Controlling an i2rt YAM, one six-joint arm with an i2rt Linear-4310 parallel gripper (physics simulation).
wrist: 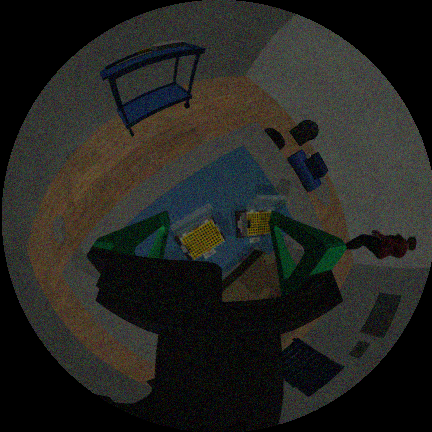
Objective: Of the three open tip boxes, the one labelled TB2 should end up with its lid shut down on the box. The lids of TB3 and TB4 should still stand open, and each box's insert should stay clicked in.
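Frame: origin at the arm's base, x ahead, y left, z up, level; centimetres.
Seen in the pictures: gripper, fingertip midpoint: (pixel 219 216).
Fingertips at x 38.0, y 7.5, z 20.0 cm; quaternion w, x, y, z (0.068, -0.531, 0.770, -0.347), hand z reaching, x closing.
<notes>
A point is followed by its place in that frame.
Two open tip boxes with yellow inserts show in the wrist view. One box (pixel 201 239) {x 31.4, y 6.9, z -13.6 cm} sits between the fingers' outlines, and its clear lid (pixel 192 218) {x 38.7, y 7.4, z -4.7 cm} stands open along its far side. The other box (pixel 257 223) {x 27.1, y -13.5, z -13.6 cm} is farther right, partly hidden by the right finger, and its pale clear lid (pixel 271 201) {x 32.4, y -20.0, z -9.3 cm} stands open at its far side. Both inserts look seated in their boxes. The labels are too small and dark to read, so I cannot tell which is TB2. A third box does not show. My gripper (pixel 219 216) {x 38.0, y 7.5, z 20.0 cm} is open and empty, above the boxes and apart from them.
The boxes stand on a blue mat (pixel 220 185) {x 45.5, y -8.8, z -19.3 cm} on a grey table. A tan panel (pixel 260 282) {x 9.3, y -3.3, z -7.8 cm} with a dark edge lies near the gripper body, right of the left box. A blue cart (pixel 160 99) stands beyond the table. Dark and blue objects (pixel 305 171) are at the right.
</notes>
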